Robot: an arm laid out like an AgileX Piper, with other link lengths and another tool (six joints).
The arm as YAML. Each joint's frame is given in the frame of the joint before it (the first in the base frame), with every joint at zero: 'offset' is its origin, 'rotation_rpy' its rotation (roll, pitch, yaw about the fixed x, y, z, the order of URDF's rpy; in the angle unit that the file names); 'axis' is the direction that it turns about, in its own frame. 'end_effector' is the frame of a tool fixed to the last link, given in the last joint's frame.
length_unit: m
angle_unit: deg
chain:
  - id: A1
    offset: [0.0, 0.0, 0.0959]
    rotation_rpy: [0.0, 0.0, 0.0]
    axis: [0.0, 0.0, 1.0]
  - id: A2
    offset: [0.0, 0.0, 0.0]
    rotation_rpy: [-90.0, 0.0, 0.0]
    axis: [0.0, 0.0, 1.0]
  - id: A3
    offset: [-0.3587, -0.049, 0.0]
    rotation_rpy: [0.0, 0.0, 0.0]
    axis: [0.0, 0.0, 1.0]
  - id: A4
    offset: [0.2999, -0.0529, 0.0]
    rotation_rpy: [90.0, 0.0, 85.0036]
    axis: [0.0, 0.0, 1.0]
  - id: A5
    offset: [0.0, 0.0, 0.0]
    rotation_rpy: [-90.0, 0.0, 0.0]
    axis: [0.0, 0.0, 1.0]
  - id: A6
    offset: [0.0, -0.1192, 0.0]
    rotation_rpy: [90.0, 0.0, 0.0]
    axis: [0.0, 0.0, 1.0]
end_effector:
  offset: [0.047, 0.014, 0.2]
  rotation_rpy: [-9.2, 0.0, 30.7]
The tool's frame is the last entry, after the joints.
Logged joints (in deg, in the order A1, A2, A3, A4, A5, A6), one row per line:
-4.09 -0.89 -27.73 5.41 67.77 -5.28
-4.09 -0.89 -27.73 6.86 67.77 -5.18
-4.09 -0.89 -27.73 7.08 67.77 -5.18
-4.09 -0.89 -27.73 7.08 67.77 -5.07
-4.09 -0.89 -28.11 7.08 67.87 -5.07
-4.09 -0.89 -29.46 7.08 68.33 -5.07
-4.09 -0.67 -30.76 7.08 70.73 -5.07
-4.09 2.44 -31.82 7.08 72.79 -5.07
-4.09 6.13 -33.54 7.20 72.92 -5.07
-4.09 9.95 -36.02 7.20 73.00 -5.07
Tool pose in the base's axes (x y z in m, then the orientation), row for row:
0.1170 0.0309 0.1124 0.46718 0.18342 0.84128 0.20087
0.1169 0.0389 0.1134 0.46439 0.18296 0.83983 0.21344
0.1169 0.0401 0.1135 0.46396 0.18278 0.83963 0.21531
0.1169 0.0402 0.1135 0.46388 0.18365 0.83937 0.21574
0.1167 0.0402 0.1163 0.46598 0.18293 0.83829 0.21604
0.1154 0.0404 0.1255 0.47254 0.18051 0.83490 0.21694
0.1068 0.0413 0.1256 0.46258 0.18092 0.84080 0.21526
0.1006 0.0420 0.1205 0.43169 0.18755 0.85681 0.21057
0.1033 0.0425 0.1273 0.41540 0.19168 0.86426 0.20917
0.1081 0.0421 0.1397 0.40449 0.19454 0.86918 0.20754
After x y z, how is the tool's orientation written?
As a quaternion, w x y z.
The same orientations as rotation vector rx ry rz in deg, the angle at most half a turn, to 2 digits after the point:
25.79 118.27 28.24
25.75 118.21 30.04
25.73 118.21 30.31
25.86 118.17 30.37
25.73 117.91 30.39
25.32 117.09 30.43
25.49 118.44 30.32
26.79 122.39 30.08
27.59 124.38 30.10
28.14 125.72 30.02

